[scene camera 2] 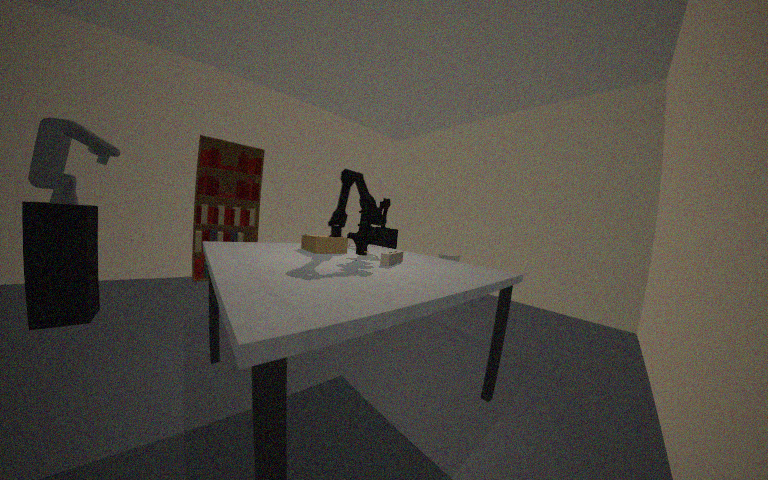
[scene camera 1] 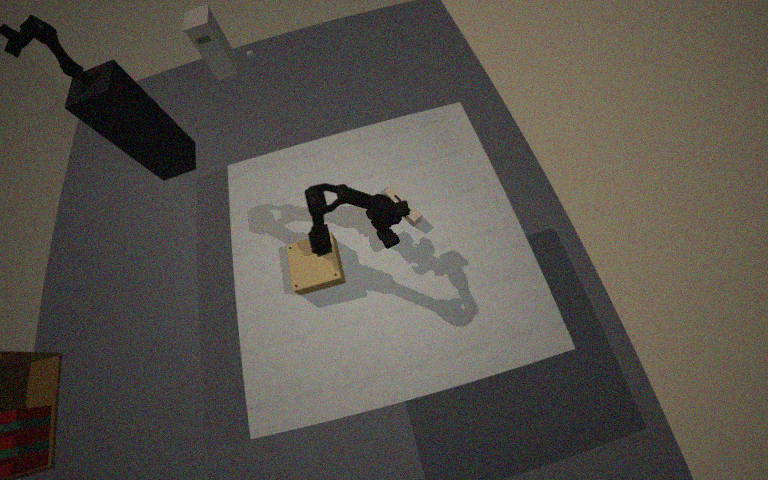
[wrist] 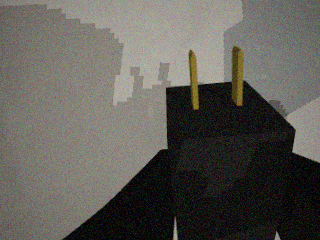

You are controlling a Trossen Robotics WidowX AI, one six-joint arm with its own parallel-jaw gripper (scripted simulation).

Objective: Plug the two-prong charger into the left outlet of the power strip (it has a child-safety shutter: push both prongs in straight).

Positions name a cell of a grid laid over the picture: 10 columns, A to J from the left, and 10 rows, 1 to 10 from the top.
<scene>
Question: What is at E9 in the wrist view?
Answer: My gripper.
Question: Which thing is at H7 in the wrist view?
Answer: A black two-prong charger.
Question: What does my gripper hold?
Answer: A black two-prong charger.
</scene>
